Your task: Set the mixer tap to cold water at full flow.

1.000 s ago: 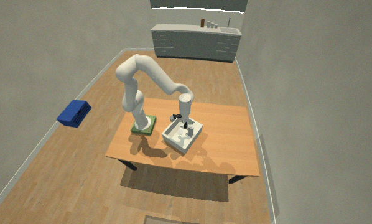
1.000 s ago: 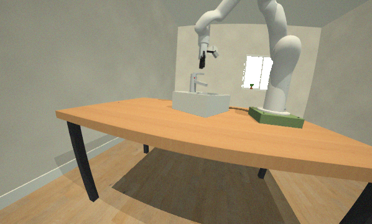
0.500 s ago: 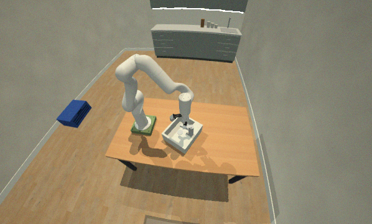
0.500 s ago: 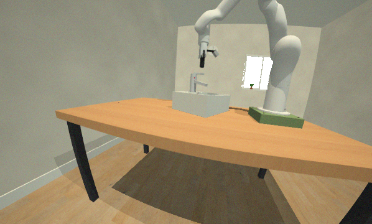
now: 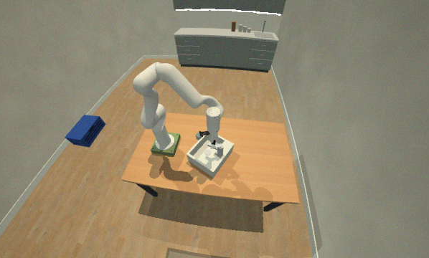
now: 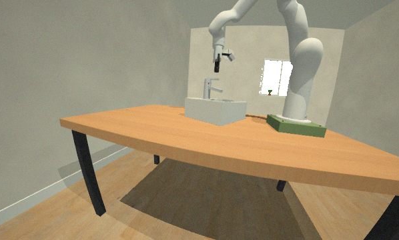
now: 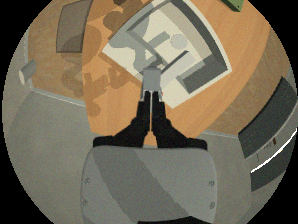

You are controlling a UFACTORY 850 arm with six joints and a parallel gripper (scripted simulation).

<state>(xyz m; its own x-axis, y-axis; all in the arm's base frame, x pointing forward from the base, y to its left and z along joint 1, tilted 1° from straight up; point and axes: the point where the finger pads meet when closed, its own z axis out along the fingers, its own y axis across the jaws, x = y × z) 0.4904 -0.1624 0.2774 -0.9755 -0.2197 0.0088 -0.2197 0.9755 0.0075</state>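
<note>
The grey lever lies 7 cm below my hand and 2 cm ahead of it. From my hand the other things lie so: white basin 30 cm below, 8 cm to the left, 4 cm behind.
</note>
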